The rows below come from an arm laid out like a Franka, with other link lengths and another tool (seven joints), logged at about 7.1 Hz.
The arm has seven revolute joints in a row. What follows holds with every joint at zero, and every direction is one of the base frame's.
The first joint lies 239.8 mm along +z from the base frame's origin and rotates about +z.
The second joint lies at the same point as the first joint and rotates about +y.
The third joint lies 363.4 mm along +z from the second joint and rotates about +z.
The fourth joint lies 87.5 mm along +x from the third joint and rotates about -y.
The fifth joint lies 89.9 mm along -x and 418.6 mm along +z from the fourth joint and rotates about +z.
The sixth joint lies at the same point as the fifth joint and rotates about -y.
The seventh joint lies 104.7 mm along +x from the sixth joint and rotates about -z.
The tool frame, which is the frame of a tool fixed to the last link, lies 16 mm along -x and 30 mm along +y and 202.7 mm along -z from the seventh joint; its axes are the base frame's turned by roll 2.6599, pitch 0 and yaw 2.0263 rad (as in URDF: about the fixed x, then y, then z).
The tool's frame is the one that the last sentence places.
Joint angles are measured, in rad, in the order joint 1, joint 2, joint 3, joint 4, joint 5, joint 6, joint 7. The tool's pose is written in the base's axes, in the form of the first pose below.
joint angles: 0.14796, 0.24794, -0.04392, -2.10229, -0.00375, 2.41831, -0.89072
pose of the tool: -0.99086 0.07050 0.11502 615.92; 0.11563 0.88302 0.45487 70.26; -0.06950 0.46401 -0.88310 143.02; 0 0 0 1
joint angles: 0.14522, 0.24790, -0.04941, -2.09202, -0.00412, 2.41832, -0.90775
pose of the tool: -0.99111 0.05747 0.11996 620.78; 0.10628 0.88446 0.45435 65.03; -0.07998 0.46306 -0.88271 147.68; 0 0 0 1
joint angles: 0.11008, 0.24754, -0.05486, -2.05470, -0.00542, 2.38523, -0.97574
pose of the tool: -0.99336 0.03059 0.11088 631.77; 0.07771 0.88918 0.45090 38.03; -0.08480 0.45653 -0.88566 162.04; 0 0 0 1
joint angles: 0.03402, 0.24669, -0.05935, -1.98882, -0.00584, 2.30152, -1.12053
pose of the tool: -0.99772 -0.01751 0.06524 642.25; 0.01339 0.89538 0.44510 -17.85; -0.06620 0.44496 -0.89310 186.10; 0 0 0 1
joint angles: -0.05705, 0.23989, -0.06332, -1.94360, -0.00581, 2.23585, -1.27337
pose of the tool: -0.99783 -0.06103 0.02465 641.92; -0.04399 0.89696 0.43991 -84.20; -0.04896 0.43787 -0.89770 206.58; 0 0 0 1
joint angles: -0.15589, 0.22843, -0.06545, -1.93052, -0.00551, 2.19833, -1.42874
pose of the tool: -0.99472 -0.10164 -0.01399 628.09; -0.09753 0.89438 0.43654 -153.12; -0.03186 0.43560 -0.89957 217.35; 0 0 0 1
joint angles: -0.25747, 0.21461, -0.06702, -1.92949, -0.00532, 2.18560, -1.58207
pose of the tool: -0.98871 -0.14506 -0.03759 607.72; -0.14702 0.89049 0.43059 -221.51; -0.02899 0.43126 -0.90176 225.90; 0 0 0 1
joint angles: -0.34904, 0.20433, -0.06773, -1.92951, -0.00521, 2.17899, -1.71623
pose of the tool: -0.98177 -0.18164 -0.05607 584.32; -0.18812 0.88599 0.42383 -280.57; -0.02730 0.42665 -0.90401 232.14; 0 0 0 1
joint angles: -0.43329, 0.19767, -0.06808, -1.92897, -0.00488, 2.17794, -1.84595
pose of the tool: -0.97233 -0.22157 -0.07399 559.44; -0.23205 0.87983 0.41478 -333.21; -0.02680 0.42047 -0.90691 236.82; 0 0 0 1
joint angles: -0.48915, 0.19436, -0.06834, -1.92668, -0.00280, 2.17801, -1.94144
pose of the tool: -0.96272 -0.25581 -0.08795 541.50; -0.26911 0.87277 0.40725 -367.38; -0.02742 0.41573 -0.90907 240.23; 0 0 0 1
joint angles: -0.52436, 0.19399, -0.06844, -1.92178, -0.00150, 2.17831, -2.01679
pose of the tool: -0.95135 -0.29071 -0.10207 530.48; -0.30686 0.86422 0.39870 -389.50; -0.02770 0.41063 -0.91138 243.06; 0 0 0 1
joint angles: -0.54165, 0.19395, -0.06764, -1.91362, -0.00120, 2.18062, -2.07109
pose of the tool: -0.93894 -0.32561 -0.11123 527.28; -0.34269 0.85595 0.38719 -401.67; -0.03087 0.40167 -0.91527 247.53; 0 0 0 1
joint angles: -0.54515, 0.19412, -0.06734, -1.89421, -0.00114, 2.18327, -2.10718
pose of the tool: -0.92654 -0.36000 -0.10917 532.17; -0.37401 0.85038 0.37008 -408.31; -0.04039 0.38373 -0.92256 257.69; 0 0 0 1
